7 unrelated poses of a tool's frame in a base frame.
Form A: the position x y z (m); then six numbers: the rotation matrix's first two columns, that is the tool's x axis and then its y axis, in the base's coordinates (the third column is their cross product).
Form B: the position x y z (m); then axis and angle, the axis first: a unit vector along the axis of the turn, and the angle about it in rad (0 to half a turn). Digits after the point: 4 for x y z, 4 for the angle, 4 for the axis.
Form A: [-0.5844, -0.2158, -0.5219, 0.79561, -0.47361, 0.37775, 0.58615, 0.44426, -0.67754]
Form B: [-0.5844, -0.2158, -0.5219, -0.7987, -0.1248, -0.5886, 1.1202]
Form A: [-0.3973, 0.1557, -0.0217, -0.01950, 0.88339, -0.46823, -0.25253, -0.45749, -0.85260]
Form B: [-0.3973, 0.1557, -0.0217, -0.6096, -0.3189, 0.7257, 2.2427]
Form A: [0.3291, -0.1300, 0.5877, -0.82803, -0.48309, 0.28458, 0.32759, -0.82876, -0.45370]
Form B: [0.3291, -0.1300, 0.5877, -0.2024, 0.2015, -0.9583, 2.7049]
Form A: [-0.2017, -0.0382, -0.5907, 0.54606, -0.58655, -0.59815, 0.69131, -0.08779, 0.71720]
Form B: [-0.2017, -0.0382, -0.5907, 0.7644, 0.0627, -0.6417, 1.6630]
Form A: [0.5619, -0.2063, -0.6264, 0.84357, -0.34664, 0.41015, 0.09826, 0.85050, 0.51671]
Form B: [0.5619, -0.2063, -0.6264, 0.6601, -0.6787, -0.3219, 0.7630]
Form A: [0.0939, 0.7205, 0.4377, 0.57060, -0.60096, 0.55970, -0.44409, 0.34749, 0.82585]
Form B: [0.0939, 0.7205, 0.4377, 0.7750, -0.6270, -0.0787, 1.6461]
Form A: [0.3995, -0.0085, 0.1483, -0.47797, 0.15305, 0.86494, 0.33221, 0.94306, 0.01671]
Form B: [0.3995, -0.0085, 0.1483, -0.1629, -0.9811, -0.1047, 2.1156]
